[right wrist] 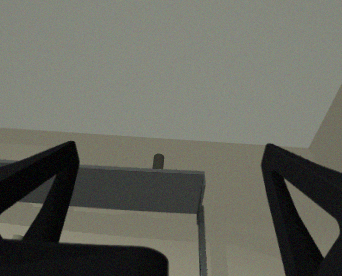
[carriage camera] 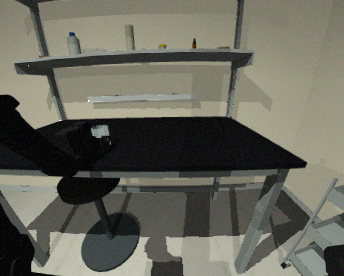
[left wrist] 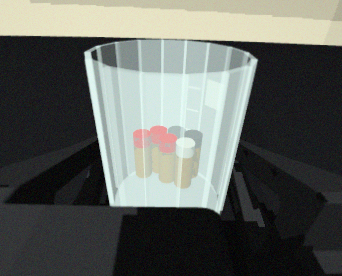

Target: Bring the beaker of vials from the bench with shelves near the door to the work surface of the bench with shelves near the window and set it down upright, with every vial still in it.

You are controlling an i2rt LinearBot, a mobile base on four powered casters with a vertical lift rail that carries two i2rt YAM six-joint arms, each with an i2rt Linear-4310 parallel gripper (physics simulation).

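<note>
A clear beaker (carriage camera: pixel 101 131) (left wrist: pixel 165 100) is upright between the fingers of my left gripper (carriage camera: pixel 102 142) (left wrist: pixel 167 143), which is shut on it. Several vials (left wrist: pixel 167 157) with red, white and dark caps stand inside the beaker. In the carriage camera view the beaker and gripper are at the left part of the bench's black work surface (carriage camera: pixel 190 145); whether the beaker's base touches it I cannot tell. My right gripper (right wrist: pixel 170 152) is open and empty, with its fingers wide apart, facing the wall and a shelf.
A shelf (carriage camera: pixel 145 57) (right wrist: pixel 140 190) above the bench holds a blue-capped bottle (carriage camera: pixel 73 44), a tall cylinder (carriage camera: pixel 130 37), a yellow-lidded jar (carriage camera: pixel 162 46) and a small amber bottle (carriage camera: pixel 194 44). A round stool (carriage camera: pixel 87 191) stands at the bench's front left. A step ladder (carriage camera: pixel 311 224) is at the right.
</note>
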